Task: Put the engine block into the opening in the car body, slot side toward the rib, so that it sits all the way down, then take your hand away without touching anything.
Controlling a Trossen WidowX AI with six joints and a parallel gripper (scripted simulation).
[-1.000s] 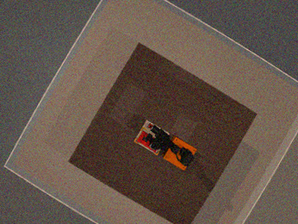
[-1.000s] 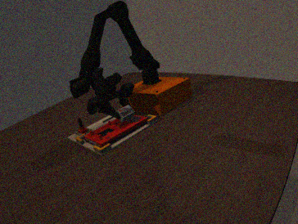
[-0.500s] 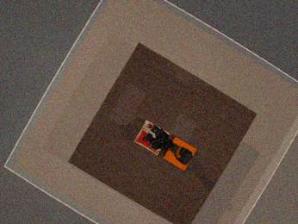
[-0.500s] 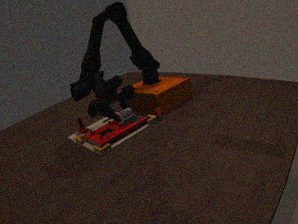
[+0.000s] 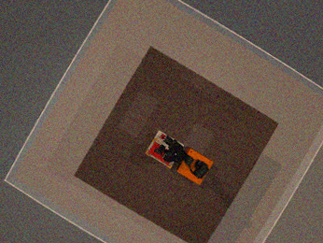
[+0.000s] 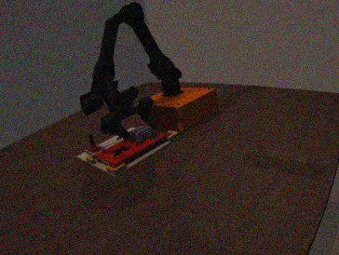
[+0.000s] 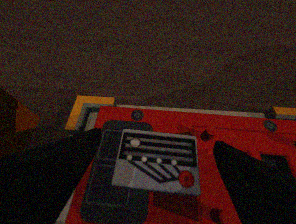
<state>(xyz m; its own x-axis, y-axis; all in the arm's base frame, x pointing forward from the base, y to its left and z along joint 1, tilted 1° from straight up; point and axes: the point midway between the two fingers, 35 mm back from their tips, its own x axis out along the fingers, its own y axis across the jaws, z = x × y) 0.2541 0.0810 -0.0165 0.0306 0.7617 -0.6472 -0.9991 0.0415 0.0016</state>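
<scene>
Now: gripper tip 10 mm to the left of the engine block. Round my gripper tip: upright peg: 100 mm ahead, 150 mm to the right, 10 mm below.
</scene>
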